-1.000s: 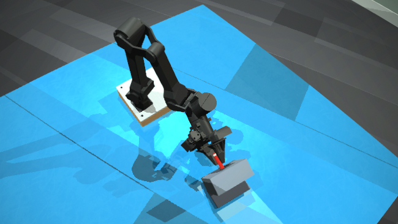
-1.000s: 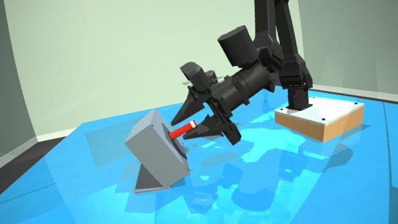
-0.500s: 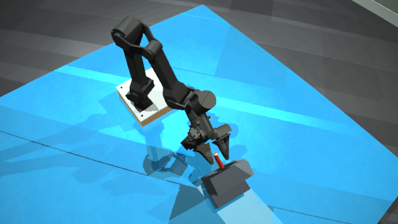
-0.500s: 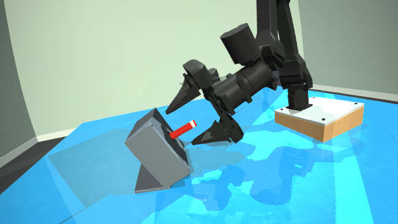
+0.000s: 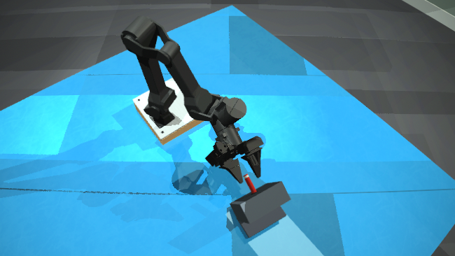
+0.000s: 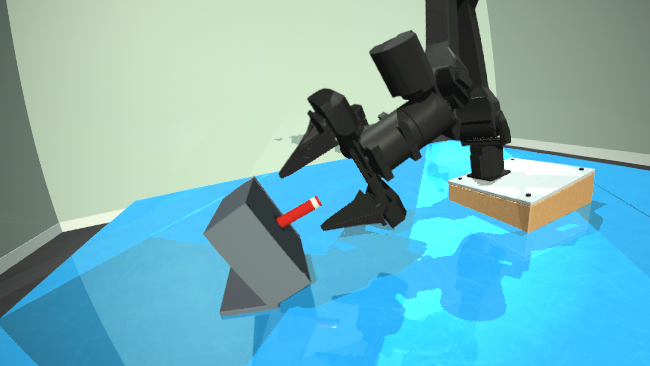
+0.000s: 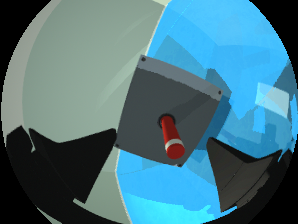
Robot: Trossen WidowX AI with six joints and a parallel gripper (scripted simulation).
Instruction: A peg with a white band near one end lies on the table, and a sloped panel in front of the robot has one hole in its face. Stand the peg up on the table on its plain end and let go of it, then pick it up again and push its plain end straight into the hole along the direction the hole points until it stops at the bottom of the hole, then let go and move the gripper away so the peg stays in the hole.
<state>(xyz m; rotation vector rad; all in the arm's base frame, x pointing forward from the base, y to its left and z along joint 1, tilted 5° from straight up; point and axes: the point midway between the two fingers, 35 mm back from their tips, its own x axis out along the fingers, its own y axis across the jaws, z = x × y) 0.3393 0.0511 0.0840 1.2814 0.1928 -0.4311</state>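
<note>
Now: gripper tip 1 cm above the red peg. The rest, counted from my gripper tip: grey sloped panel: 5 cm ahead, 1 cm to the right, 3 cm below.
</note>
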